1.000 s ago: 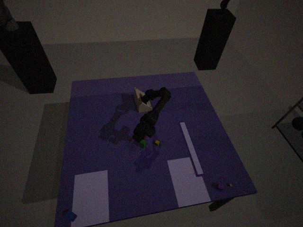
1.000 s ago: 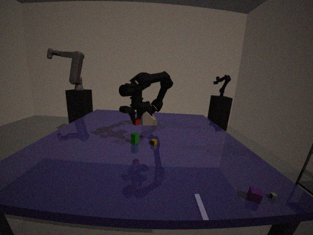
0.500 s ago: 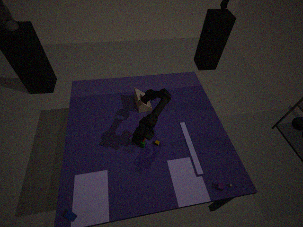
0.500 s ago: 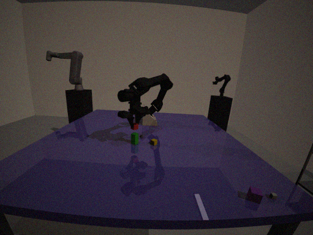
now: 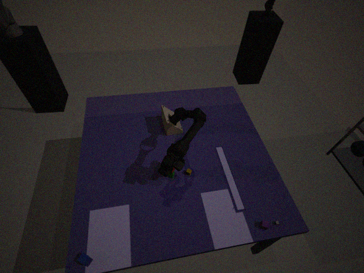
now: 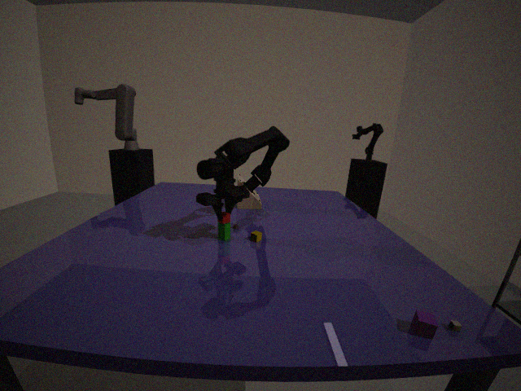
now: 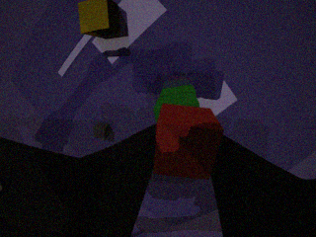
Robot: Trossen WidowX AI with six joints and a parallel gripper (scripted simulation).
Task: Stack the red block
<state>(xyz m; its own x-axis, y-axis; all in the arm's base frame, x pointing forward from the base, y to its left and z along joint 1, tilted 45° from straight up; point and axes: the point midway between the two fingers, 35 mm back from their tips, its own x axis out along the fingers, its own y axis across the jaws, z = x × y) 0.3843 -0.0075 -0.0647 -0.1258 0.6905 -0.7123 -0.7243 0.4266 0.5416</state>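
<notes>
Right now my gripper tip is 1 cm below the red block. Round my gripper tip: magenta block 49 cm to the left, 37 cm ahead, 6 cm below; yellow block 12 cm to the left, 6 cm below, 1 cm behind.
</notes>
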